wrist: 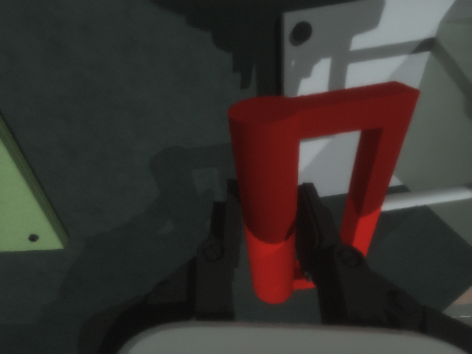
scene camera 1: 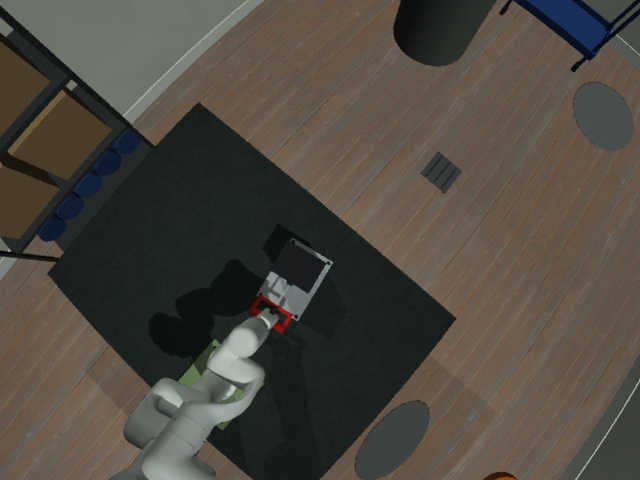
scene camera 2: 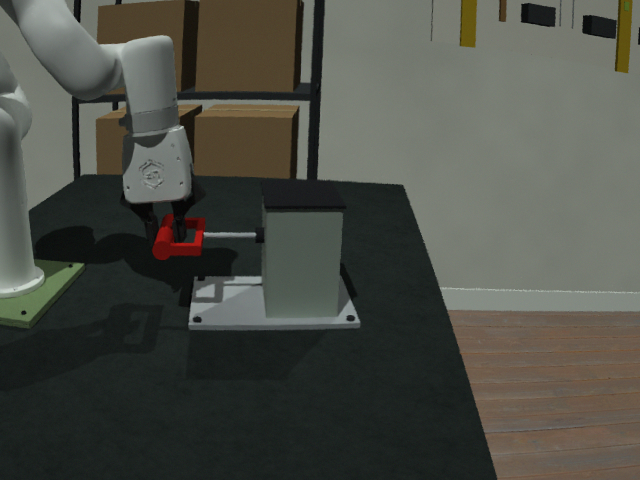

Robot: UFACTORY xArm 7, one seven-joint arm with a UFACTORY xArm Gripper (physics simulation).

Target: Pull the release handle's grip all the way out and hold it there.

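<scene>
The red grip [scene camera 2: 163, 242] [wrist: 267, 170] is a D-shaped frame with a round bar on its outer side; in scene camera 1 the red grip [scene camera 1: 285, 321] shows partly under the arm. A thin silver rod [scene camera 2: 230, 235] [wrist: 425, 198] joins it to the black collar [scene camera 2: 259, 235] on the pale grey-green housing [scene camera 2: 302, 263]. A long stretch of rod shows between grip and collar. My gripper [scene camera 2: 165, 232] [wrist: 266, 200] is shut on the grip's round bar, one finger outside it and one inside the frame's opening. The grip hangs level above the table.
The housing stands on a light grey base plate [scene camera 2: 232, 315] [scene camera 1: 297, 305] on the dark table top [scene camera 2: 310, 423]. The arm's green mounting plate [scene camera 2: 51, 294] [wrist: 25, 215] is at the left. A shelf rack [scene camera 2: 314, 129] with cardboard boxes [scene camera 2: 245, 144] stands behind.
</scene>
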